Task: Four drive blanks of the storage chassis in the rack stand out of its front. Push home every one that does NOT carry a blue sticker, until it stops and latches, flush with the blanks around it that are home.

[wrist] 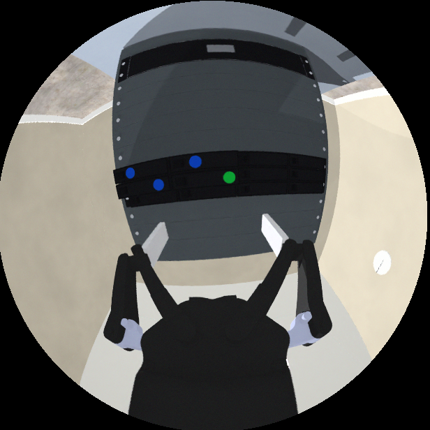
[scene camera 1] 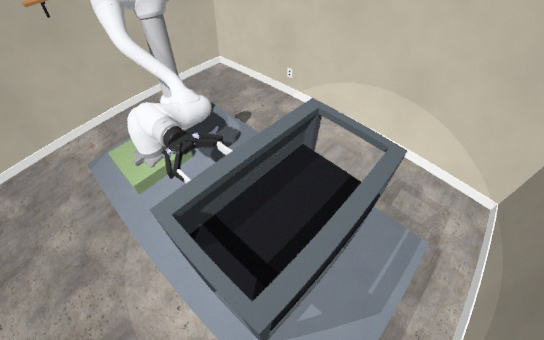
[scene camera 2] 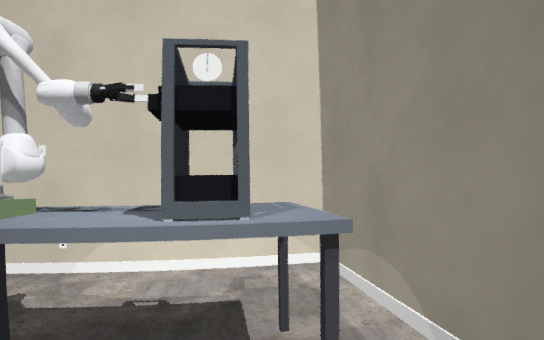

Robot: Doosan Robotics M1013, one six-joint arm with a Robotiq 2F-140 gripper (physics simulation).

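Seen in the pictures: gripper, fingertip midpoint: [scene camera 2: 147,93]; arm's base, link origin: [scene camera 1: 154,152].
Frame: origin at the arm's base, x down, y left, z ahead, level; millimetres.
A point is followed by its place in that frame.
My gripper [scene camera 1: 204,162] [scene camera 2: 141,93] {x -416, y -130, z 656 mm} [wrist: 213,226] is open and empty, with its two pale fingertips spread apart in front of the rack [scene camera 1: 235,162] {x -553, y -162, z 776 mm} [scene camera 2: 168,150] {x -169, y -352, z 737 mm}. In the wrist view, the black drive blanks [wrist: 265,174] form three rows above the fingertips. Three blue stickers [wrist: 130,173] [wrist: 158,184] [wrist: 195,161] are at the left and centre-left; a green sticker [wrist: 229,177] is near the centre, in the middle row. In scene camera 2, dark blanks [scene camera 2: 154,105] {x -327, y -310, z 689 mm} stand out of the front, close ahead of the fingertips. Which blanks stand out is hard to tell in the wrist view.
The rack stands on a grey-blue table [scene camera 1: 400,260] {x 65, y 184, z 1334 mm} [scene camera 2: 300,222] {x 68, y -520, z 1129 mm}. The arm's base is on a green block [scene camera 1: 145,177] {x -7, y -146, z 111 mm} [scene camera 2: 17,207] {x 29, y -3, z 139 mm}. Grey panels [wrist: 220,110] cover the rack front on both sides of the blanks. A black unit [wrist: 260,54] [scene camera 2: 206,188] {x -41, y -338, z 862 mm} sits low in the rack.
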